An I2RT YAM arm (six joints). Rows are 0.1 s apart.
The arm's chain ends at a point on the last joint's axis. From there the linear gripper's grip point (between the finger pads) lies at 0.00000 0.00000 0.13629 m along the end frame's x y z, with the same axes.
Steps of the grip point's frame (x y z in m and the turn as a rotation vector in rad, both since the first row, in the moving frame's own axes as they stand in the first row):
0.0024, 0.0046, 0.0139, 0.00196, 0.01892, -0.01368
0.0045, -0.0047, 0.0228, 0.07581, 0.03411, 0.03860
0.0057, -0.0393, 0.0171, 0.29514, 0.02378, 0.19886
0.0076, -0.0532, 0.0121, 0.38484, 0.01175, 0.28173
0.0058, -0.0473, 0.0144, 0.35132, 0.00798, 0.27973
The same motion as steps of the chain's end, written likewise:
-0.0002, 0.0049, 0.0139, 0.00196, 0.01892, -0.01368
-0.0003, 0.0055, 0.0233, 0.07581, 0.03411, 0.03860
-0.0014, -0.0002, 0.0230, 0.29514, 0.02378, 0.19886
-0.0012, -0.0029, 0.0220, 0.38484, 0.01175, 0.28173
-0.0018, -0.0012, 0.0227, 0.35132, 0.00798, 0.27973

